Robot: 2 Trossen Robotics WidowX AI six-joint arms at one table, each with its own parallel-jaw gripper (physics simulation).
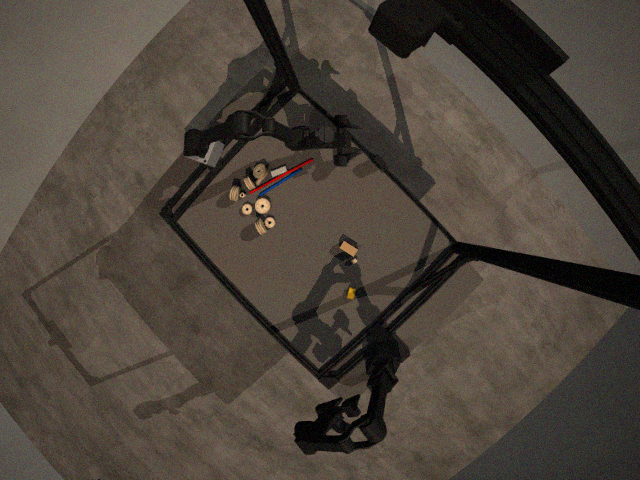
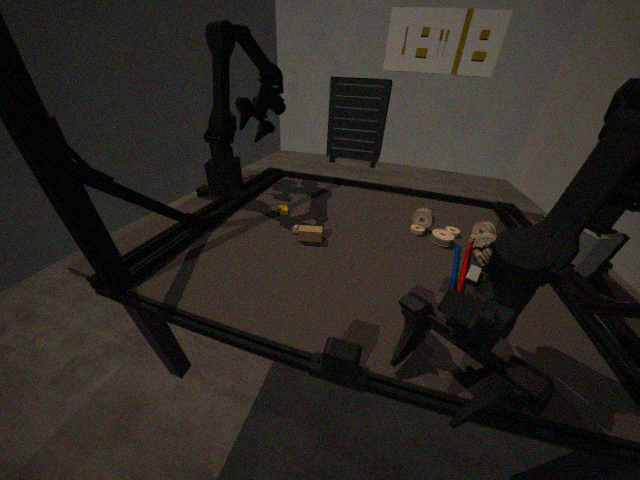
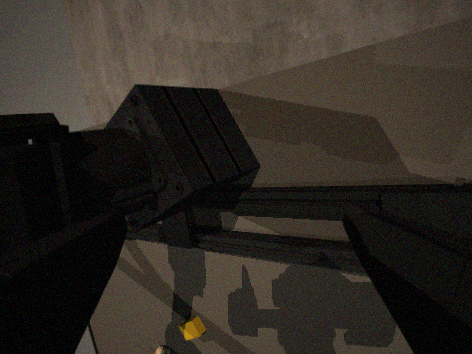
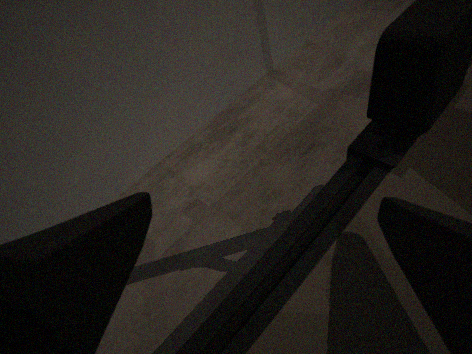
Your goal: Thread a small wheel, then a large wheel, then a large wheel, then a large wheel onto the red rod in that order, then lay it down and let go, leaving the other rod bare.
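Frame: origin at the left arm's base, x ahead, y left, z up, level; centimetres.
Where they show: left gripper, between the fingertips: (image 1: 350,396) (image 2: 248,136) (image 3: 236,216); right gripper, between the fingertips: (image 1: 361,140) (image 2: 417,392) (image 4: 265,205); left arm's base, origin of its link: (image 1: 384,367) (image 2: 222,160) (image 3: 134,165); right arm's base, origin of its link: (image 1: 200,147) (image 2: 592,226).
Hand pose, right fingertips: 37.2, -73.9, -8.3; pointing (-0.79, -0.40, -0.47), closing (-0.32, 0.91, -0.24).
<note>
Things, the pixels of their top centre, and the offset from my right fingertips, as dx, dy, dz.
- red rod, centre of its top: (image 2: 464,269) (image 1: 280,176) +23.8, +22.5, -1.6
- bare blue rod, centre of its top: (image 2: 456,263) (image 1: 280,182) +23.1, +24.7, -1.6
- white block, centre of its top: (image 2: 474,272) (image 1: 278,171) +25.0, +21.1, -1.3
- wooden block, centre of its top: (image 2: 310,228) (image 1: 348,248) -9.4, +38.8, +0.5
- small pale piece, centre of its top: (image 2: 296,225) (image 1: 354,260) -12.9, +42.3, -0.6
- yellow block, centre of its top: (image 3: 188,331) (image 2: 283,207) (image 1: 351,293) -16.3, +54.1, -1.0
The red rod (image 1: 281,176) (image 2: 464,266) lies bare beside the bare blue rod (image 1: 280,182) (image 2: 455,266). A large wheel (image 1: 262,205) (image 2: 442,237) lies flat near their ends, with a small wheel (image 1: 247,209) (image 2: 452,231) beside it. Another small wheel (image 1: 269,222) (image 2: 418,229) lies by a large wheel (image 1: 261,226) (image 2: 422,219) on edge. More wheels cluster beyond the red rod, including a large wheel (image 1: 260,170). My right gripper (image 1: 356,138) (image 2: 424,393) (image 4: 265,205) is open and empty, raised past the red rod's far end. My left gripper (image 1: 345,404) (image 2: 249,134) (image 3: 236,216) is open, empty and far off.
A white block (image 1: 279,171) (image 2: 473,273) lies close beside the red rod. A wooden block (image 1: 348,248) (image 2: 310,234), a small pale piece (image 1: 354,260) (image 2: 295,228) and a yellow block (image 1: 351,293) (image 2: 283,209) (image 3: 193,328) lie toward the left arm. A dark frame edges the table.
</note>
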